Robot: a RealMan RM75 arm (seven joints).
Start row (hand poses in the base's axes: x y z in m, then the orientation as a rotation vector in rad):
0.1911 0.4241 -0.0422 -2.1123 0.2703 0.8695
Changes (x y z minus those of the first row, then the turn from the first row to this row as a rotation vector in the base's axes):
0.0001 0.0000 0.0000 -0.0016 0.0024 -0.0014
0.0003 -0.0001 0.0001 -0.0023 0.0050 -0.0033
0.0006 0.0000 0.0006 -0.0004 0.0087 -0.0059
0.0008 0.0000 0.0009 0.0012 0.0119 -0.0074
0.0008 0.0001 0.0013 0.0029 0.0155 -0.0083
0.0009 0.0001 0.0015 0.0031 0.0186 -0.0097
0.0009 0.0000 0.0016 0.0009 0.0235 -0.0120
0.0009 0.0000 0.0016 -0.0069 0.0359 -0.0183
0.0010 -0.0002 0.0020 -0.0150 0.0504 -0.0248
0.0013 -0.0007 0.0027 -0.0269 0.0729 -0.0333
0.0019 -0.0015 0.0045 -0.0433 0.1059 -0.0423
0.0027 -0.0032 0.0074 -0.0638 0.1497 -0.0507
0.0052 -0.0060 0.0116 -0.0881 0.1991 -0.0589
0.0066 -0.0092 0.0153 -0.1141 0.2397 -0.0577
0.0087 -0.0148 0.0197 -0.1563 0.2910 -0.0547
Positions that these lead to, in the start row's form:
0.1912 0.4241 -0.0422 -2.1124 0.2738 0.8713
0.1914 0.4240 -0.0421 -2.1115 0.2774 0.8730
0.1917 0.4241 -0.0416 -2.1075 0.2811 0.8754
0.1919 0.4241 -0.0413 -2.1044 0.2836 0.8779
0.1919 0.4242 -0.0409 -2.1011 0.2855 0.8812
0.1920 0.4242 -0.0407 -2.0993 0.2885 0.8837
0.1920 0.4241 -0.0406 -2.0987 0.2945 0.8877
0.1920 0.4241 -0.0406 -2.0990 0.3113 0.8976
0.1921 0.4239 -0.0402 -2.0986 0.3296 0.9096
0.1924 0.4234 -0.0395 -2.0976 0.3560 0.9291
0.1930 0.4226 -0.0377 -2.0957 0.3908 0.9597
0.1938 0.4209 -0.0348 -2.0922 0.4330 1.0024
0.1963 0.4181 -0.0306 -2.0885 0.4800 1.0512
0.1977 0.4149 -0.0269 -2.0926 0.5140 1.0966
0.1998 0.4093 -0.0225 -2.1051 0.5608 1.1557

